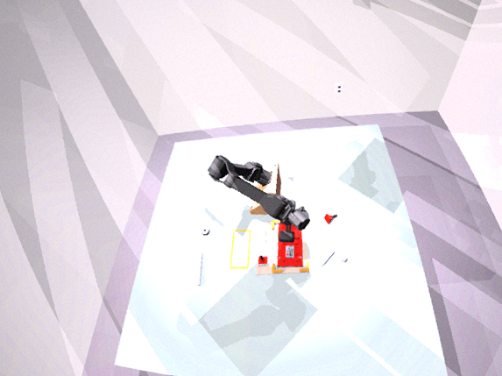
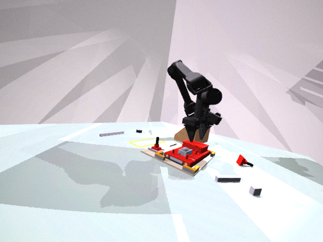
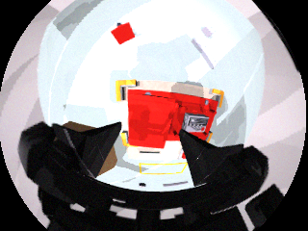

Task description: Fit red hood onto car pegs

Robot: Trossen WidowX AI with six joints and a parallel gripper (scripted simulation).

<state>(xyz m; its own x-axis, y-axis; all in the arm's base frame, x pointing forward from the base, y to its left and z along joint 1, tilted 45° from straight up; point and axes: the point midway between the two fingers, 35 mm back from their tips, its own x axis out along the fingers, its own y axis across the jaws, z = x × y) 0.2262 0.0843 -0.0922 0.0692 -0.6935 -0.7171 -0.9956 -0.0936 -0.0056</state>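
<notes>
My gripper tip is 20 mm above the red hood. Round my gripper tip: grey bar 380 mm to the right, 220 mm ahead, 50 mm below; then grey engine block 90 mm ahead, 40 mm below, 20 mm to the left; then black tyre 410 mm to the right, 50 mm below, 30 mm ahead.
</notes>
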